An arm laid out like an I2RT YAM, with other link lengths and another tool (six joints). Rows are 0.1 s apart.
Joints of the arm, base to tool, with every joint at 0 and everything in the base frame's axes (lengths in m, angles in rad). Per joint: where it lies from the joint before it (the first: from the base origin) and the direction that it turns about. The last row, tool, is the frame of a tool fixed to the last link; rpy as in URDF.
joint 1: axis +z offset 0 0 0.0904
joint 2: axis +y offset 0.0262 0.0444 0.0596
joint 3: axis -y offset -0.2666 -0.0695 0
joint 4: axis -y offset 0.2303 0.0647 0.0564
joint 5: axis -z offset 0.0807 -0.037 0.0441
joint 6: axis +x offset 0.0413 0 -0.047
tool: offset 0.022 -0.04 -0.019 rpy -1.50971 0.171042 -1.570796
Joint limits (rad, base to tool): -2.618..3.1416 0..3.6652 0..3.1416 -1.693..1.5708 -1.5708..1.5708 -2.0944..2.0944
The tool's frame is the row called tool.
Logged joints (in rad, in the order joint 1, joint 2, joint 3, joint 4, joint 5, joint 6), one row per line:
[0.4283, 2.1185, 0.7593, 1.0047, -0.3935, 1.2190]
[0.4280, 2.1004, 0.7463, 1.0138, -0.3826, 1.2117]
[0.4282, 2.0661, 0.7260, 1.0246, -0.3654, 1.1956]
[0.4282, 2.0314, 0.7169, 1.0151, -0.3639, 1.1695]
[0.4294, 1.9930, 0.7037, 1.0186, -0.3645, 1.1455]
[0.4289, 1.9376, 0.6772, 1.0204, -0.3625, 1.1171]
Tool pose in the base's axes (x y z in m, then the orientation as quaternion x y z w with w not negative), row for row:
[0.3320, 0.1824, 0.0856, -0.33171, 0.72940, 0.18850, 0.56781]
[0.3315, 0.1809, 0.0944, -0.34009, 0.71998, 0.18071, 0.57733]
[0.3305, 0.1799, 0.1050, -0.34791, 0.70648, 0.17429, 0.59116]
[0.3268, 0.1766, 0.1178, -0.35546, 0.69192, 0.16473, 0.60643]
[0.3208, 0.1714, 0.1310, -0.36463, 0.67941, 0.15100, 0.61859]
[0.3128, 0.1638, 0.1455, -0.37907, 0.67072, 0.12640, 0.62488]
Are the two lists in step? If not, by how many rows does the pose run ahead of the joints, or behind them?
The pose runs 2 rows ahead of the joints: the pose in row i belongs to the joints in row i + 2.
